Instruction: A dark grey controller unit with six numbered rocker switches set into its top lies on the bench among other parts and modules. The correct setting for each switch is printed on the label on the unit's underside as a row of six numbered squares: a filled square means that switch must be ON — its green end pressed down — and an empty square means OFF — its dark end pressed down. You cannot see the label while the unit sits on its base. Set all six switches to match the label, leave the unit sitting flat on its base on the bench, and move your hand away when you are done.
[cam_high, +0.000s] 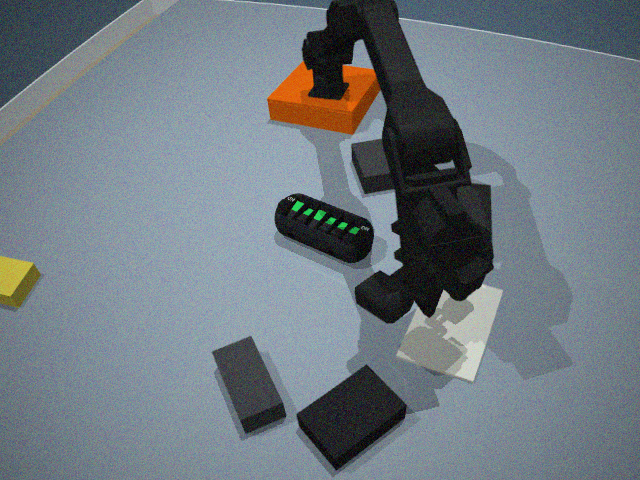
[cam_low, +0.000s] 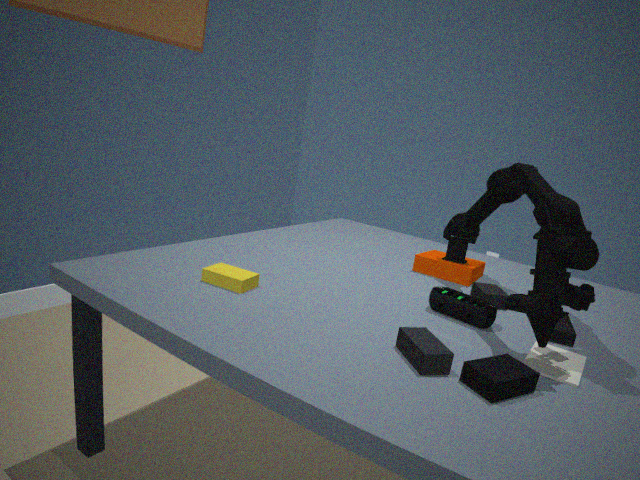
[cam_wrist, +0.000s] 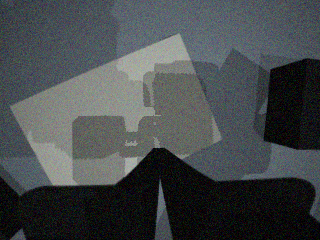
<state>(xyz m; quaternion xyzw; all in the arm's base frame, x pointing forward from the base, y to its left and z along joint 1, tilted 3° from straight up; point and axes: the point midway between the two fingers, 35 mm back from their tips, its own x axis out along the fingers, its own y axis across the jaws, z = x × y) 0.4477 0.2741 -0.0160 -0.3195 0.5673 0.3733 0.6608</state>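
Now: gripper tip 2 cm past the white flat plate, 3 cm to the right of it and 3 cm above it. The rest, counted from my gripper tip: yellow block 11 cm ahead, 65 cm to the right, 2 cm below; then dark block 29 cm behind, 14 cm to the right, 1 cm below.
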